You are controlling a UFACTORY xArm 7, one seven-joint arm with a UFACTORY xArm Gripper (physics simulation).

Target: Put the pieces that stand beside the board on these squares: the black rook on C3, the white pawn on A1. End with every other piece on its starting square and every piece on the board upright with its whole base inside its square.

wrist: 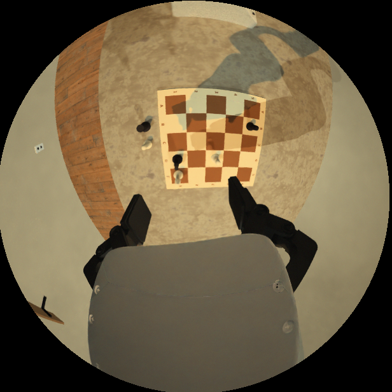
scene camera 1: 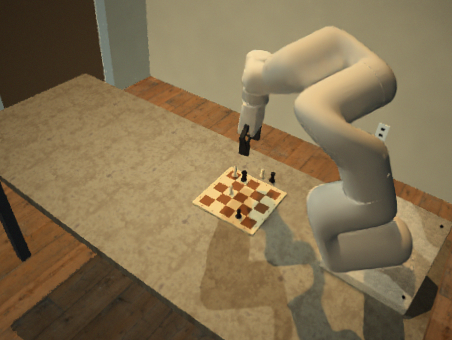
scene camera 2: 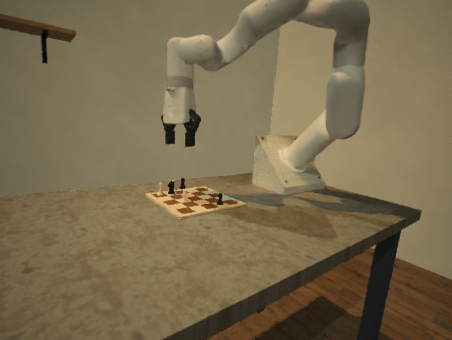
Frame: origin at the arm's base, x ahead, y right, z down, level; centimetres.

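Seen in the pictures: gripper, fingertip midpoint: (scene camera 1: pixel 249 146) (scene camera 2: pixel 179 145); arm's base at its link origin: (scene camera 2: pixel 292 160).
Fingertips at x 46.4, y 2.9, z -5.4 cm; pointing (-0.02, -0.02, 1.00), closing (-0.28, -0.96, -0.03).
Offsets run from my fingertips to a thing's middle.
My gripper (scene camera 1: pixel 250 145) (scene camera 2: pixel 180 144) (wrist: pixel 185 197) is open and empty, high above the table near the E edge of the chessboard @[dz +15.7, dx -3.0, dy -5.8 cm] (scene camera 1: pixel 197 201) (scene camera 2: pixel 180 216) (wrist: pixel 163 152). The black rook @[dz +14.3, dx -5.3, dy +8.4 cm] (scene camera 1: pixel 272 177) (scene camera 2: pixel 182 183) (wrist: pixel 144 126) stands upright beside the board's column-1 edge. The white pawn @[dz +14.4, dx -1.5, dy +8.0 cm] (scene camera 1: pixel 262 173) (wrist: pixel 146 145) stands next to it, mostly hidden in scene camera 2. A black piece @[dz +13.4, dx +1.6, dy +1.6 cm] (scene camera 1: pixel 244 176) (scene camera 2: pixel 171 188) (wrist: pixel 177 160) stands on D1, a white piece @[dz +13.2, dx +5.1, dy +1.2 cm] (scene camera 1: pixel 235 172) (scene camera 2: pixel 160 189) (wrist: pixel 178 176) on E1, a white piece @[dz +13.8, dx +0.6, dy -6.3 cm] (scene camera 1: pixel 231 190) (scene camera 2: pixel 185 195) (wrist: pixel 216 158) on D3, and a black piece @[dz +13.8, dx -7.6, dy -12.7 cm] (scene camera 1: pixel 238 214) (scene camera 2: pixel 220 199) (wrist: pixel 252 126) on B5. A1 and C3 hold no piece.
The arm's base mount (scene camera 1: pixel 425 220) (scene camera 2: pixel 267 170) stands at the table's end, on the board's A side. The D1 and E1 pieces stand close together. The loose rook and pawn stand near each other, between the board and the table's long edge. Arm shadows cross the board.
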